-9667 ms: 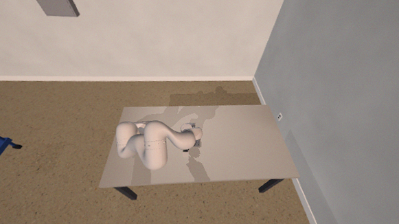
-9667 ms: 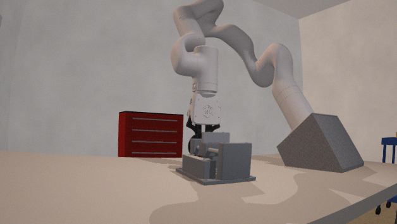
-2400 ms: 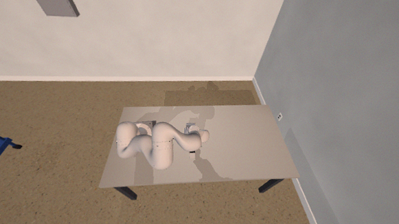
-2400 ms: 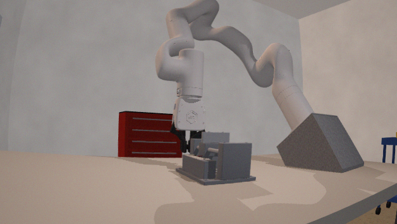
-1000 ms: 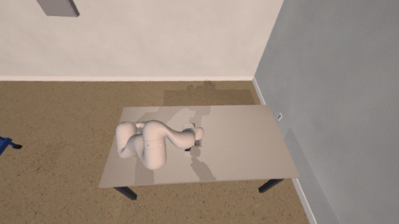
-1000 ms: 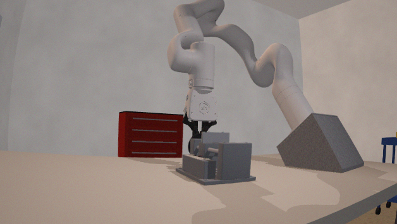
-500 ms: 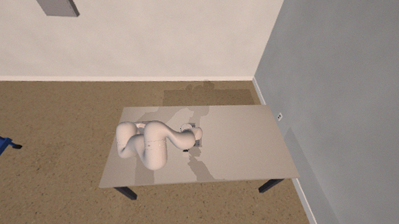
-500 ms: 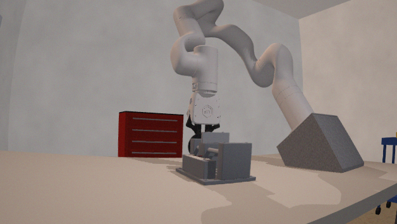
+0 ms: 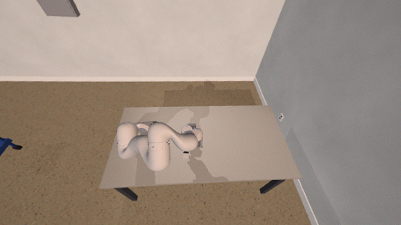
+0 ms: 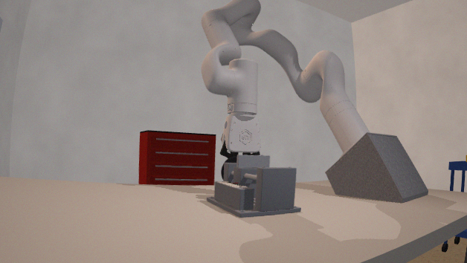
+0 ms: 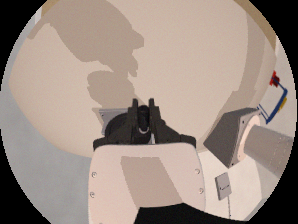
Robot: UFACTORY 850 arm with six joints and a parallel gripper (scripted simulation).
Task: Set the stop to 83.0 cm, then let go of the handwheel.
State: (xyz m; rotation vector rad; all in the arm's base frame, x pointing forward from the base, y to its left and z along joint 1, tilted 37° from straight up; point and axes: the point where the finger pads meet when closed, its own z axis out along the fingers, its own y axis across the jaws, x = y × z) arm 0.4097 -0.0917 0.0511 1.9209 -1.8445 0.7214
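My gripper is now 2 cm to the right of the handwheel and 1 cm short of it.
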